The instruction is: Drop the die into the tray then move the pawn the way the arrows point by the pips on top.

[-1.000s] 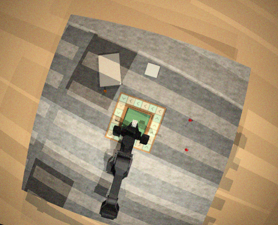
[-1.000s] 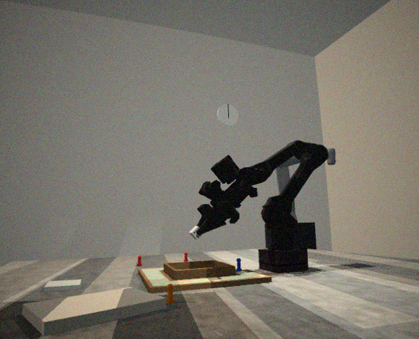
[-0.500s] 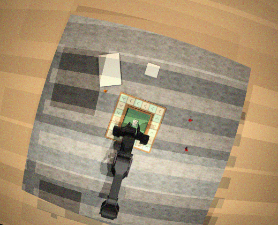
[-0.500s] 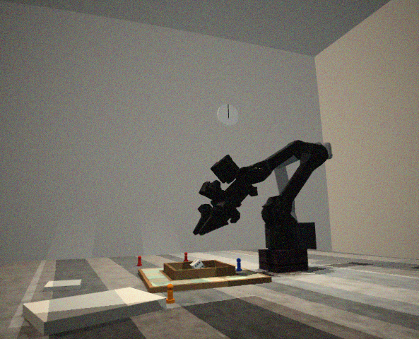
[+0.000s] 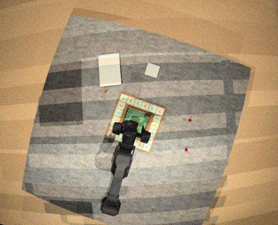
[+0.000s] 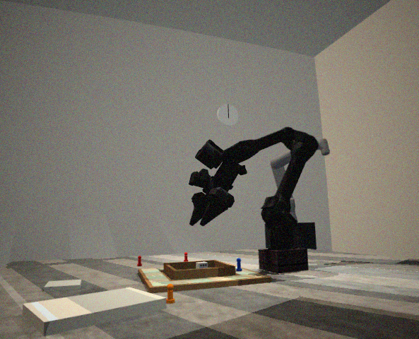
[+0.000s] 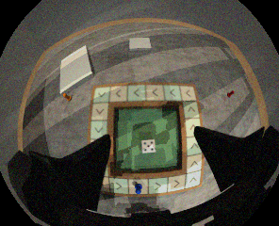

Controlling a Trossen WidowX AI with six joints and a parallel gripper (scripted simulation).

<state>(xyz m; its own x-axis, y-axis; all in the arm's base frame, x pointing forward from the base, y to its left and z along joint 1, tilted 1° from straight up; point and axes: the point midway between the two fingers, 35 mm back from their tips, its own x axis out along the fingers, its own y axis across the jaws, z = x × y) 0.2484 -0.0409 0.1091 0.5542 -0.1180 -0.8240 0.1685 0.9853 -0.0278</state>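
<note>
Now: gripper tip 11 cm past the blue pawn, 11 cm above it and 5 cm to the right of it. The rest, counted from my gripper tip: orange pawn 20 cm to the left, 16 cm ahead, 12 cm below; white die 11 cm below, 1 cm behind; green dice tray 13 cm below.
</note>
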